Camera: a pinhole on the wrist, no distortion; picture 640 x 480 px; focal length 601.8 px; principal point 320.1 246.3 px. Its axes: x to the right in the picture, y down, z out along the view. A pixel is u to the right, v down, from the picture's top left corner.
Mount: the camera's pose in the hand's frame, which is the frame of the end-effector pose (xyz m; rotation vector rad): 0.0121 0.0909 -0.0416 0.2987 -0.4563 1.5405
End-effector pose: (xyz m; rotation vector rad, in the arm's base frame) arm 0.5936 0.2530 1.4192 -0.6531 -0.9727 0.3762
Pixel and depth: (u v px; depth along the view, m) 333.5 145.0 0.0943
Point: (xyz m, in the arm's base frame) 0.5654 0.3153 1.4163
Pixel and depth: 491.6 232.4 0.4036
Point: 0.2687 0.3710 1.5480
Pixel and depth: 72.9 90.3 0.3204
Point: 0.4699 0.2237 1.6530
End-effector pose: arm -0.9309 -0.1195 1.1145 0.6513 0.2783 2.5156
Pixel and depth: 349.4 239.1 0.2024
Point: -0.8588 -0.1180 1.2366
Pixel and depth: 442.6 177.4 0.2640
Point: -0.8398 -0.1103 1.3146
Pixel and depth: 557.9 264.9 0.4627
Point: -0.6846 -0.1507 1.4946
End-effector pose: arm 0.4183 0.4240 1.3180 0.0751 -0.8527 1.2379
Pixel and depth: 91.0 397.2 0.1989
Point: 0.4220 0.3107 1.3766
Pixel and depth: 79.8 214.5 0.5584
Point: 0.5428 0.1158 1.7001
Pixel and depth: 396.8 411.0 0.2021
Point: 0.3205 0.3124 1.3716
